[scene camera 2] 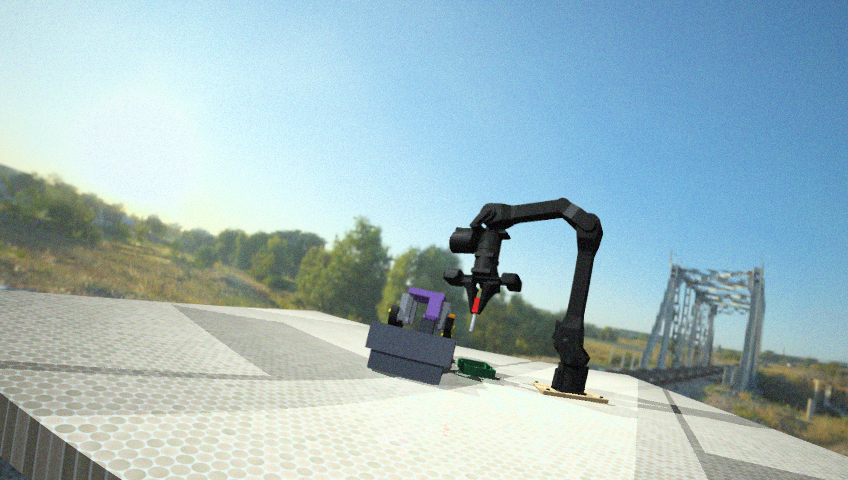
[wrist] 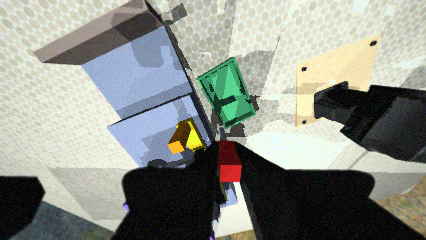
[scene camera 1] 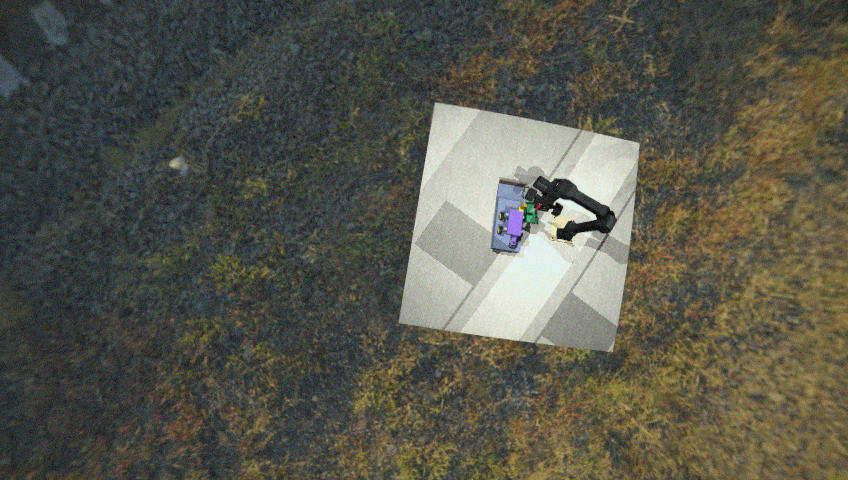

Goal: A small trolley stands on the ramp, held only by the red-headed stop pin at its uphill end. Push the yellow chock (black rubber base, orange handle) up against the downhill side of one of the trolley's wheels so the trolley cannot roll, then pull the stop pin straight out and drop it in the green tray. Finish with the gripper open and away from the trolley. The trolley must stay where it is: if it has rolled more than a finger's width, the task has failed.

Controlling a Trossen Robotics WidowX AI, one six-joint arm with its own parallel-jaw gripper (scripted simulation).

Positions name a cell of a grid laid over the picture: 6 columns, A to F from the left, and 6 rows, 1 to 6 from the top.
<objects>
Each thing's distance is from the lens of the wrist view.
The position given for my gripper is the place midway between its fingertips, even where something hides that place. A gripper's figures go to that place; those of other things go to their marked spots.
my gripper (wrist: D4): 12 cm
red-headed stop pin (wrist: D5): 8 cm
yellow chock (wrist: C4): 15 cm
The marked spots on the red-headed stop pin and the yellow chock are 9 cm apart.
</objects>
